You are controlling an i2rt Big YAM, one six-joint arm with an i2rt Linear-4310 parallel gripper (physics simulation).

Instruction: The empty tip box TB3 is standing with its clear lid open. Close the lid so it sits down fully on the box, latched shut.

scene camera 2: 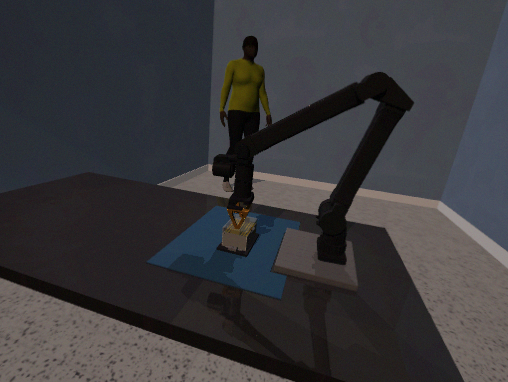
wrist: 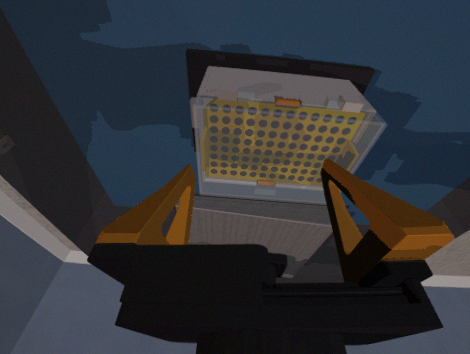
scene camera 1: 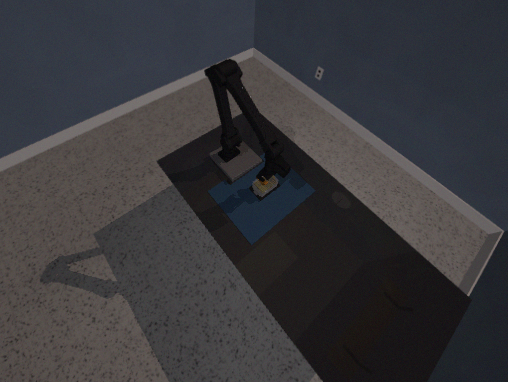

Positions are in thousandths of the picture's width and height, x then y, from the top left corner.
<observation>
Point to a blue mat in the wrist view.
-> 256, 233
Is my gripper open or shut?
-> Open.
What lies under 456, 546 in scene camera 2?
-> My gripper.
</observation>
